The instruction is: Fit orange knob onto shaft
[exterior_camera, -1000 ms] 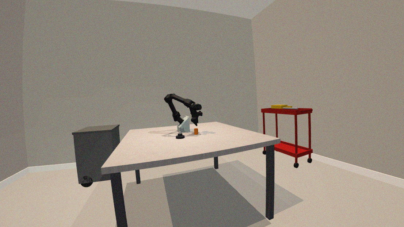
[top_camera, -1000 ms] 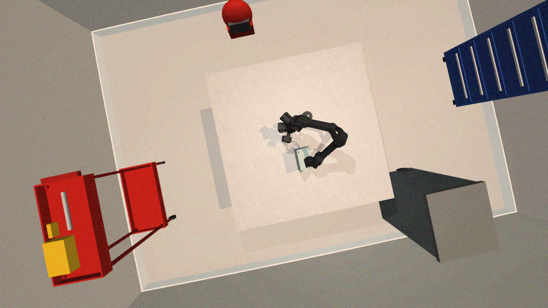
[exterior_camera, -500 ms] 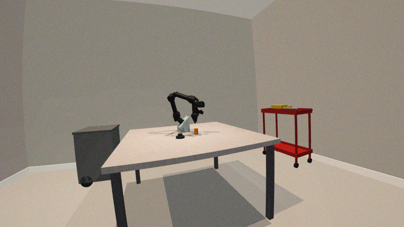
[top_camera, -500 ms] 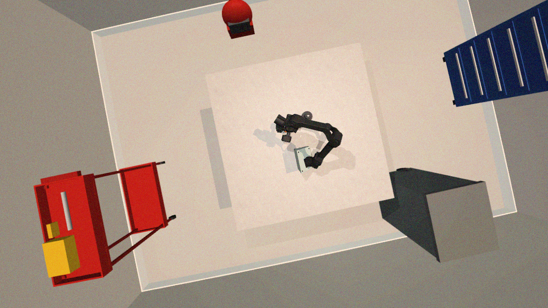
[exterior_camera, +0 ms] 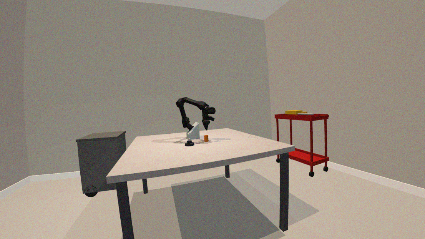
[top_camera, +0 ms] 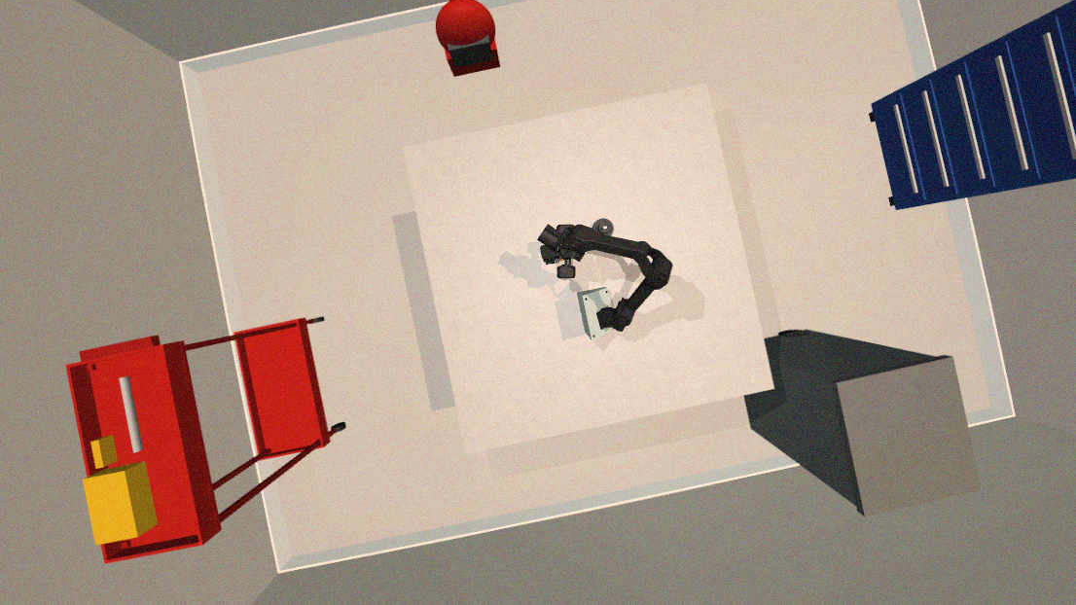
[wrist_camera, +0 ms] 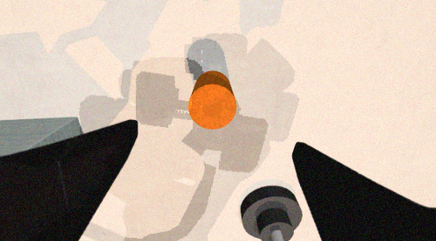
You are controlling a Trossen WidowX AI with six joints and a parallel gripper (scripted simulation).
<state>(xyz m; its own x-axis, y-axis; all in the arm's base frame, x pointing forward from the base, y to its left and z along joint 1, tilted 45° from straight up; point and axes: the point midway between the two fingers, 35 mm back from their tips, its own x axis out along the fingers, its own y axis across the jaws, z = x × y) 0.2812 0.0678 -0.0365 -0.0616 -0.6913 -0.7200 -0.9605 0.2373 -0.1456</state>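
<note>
The orange knob is 70 mm below my gripper tip. The rest, counted from my gripper tip: dark round pedestal (190 mm to the right, 90 mm below, 50 mm ahead).
</note>
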